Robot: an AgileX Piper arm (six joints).
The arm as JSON. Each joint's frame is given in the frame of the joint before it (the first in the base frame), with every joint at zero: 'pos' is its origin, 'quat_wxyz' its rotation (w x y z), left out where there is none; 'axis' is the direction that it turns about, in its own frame. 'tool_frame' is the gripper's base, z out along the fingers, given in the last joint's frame.
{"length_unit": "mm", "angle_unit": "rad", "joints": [
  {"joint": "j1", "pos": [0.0, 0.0, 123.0], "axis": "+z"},
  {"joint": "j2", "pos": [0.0, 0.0, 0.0], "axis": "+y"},
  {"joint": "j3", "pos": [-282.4, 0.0, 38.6], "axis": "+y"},
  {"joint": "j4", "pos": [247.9, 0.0, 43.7], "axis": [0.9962, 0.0, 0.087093]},
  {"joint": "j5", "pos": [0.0, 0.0, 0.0], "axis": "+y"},
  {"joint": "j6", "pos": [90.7, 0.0, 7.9], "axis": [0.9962, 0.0, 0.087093]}
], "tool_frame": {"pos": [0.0, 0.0, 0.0], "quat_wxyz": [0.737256, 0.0, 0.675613, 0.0]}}
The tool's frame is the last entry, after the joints.
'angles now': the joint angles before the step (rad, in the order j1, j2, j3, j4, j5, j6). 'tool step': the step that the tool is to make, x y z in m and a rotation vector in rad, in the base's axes. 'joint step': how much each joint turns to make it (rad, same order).
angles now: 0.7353, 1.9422, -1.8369, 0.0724, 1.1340, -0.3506
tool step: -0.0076, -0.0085, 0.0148, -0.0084, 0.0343, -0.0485
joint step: -0.0023, -0.0317, -0.0145, -0.0053, 0.0738, 0.0560
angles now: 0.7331, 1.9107, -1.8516, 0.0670, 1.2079, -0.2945
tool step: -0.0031, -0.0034, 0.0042, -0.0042, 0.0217, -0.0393
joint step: -0.0002, -0.0110, -0.0025, -0.0050, 0.0298, 0.0441
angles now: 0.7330, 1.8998, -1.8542, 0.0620, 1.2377, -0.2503
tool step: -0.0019, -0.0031, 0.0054, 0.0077, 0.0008, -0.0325
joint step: -0.0013, -0.0139, 0.0001, -0.0062, 0.0074, 0.0338
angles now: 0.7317, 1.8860, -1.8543, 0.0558, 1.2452, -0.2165
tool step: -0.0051, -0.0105, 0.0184, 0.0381, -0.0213, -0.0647
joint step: -0.0091, -0.0489, 0.0041, -0.0092, 0.0006, 0.0598
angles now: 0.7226, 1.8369, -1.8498, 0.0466, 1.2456, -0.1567
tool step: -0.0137, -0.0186, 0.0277, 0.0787, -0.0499, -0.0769
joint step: -0.0116, -0.1010, 0.0440, -0.0058, -0.0353, 0.0708
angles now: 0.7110, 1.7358, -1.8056, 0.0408, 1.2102, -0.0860
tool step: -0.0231, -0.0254, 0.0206, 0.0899, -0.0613, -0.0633
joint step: -0.0112, -0.1469, 0.1226, -0.0030, -0.0828, 0.0576
